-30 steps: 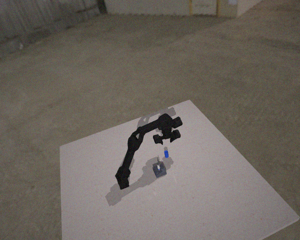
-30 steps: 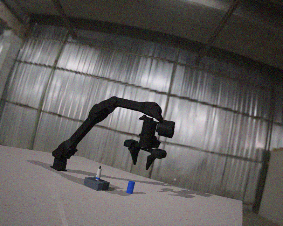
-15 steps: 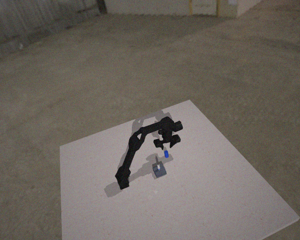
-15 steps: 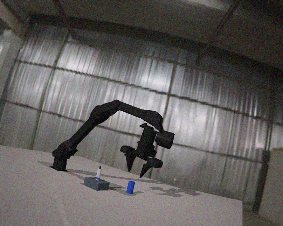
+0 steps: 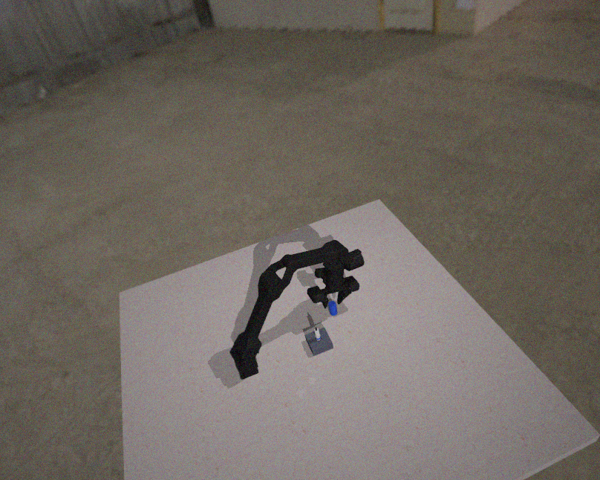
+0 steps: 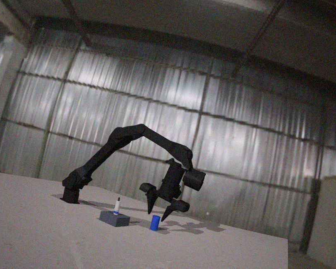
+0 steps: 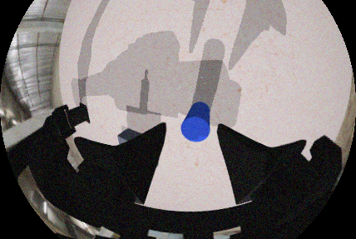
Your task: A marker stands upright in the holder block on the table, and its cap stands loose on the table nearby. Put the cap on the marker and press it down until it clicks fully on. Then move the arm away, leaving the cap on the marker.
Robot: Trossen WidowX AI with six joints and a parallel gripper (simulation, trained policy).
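The blue cap lies 2 cm below my gripper tip. The rest, counted from my gripper tip: dark grey holder block 10 cm behind, 11 cm to the right, 3 cm below.
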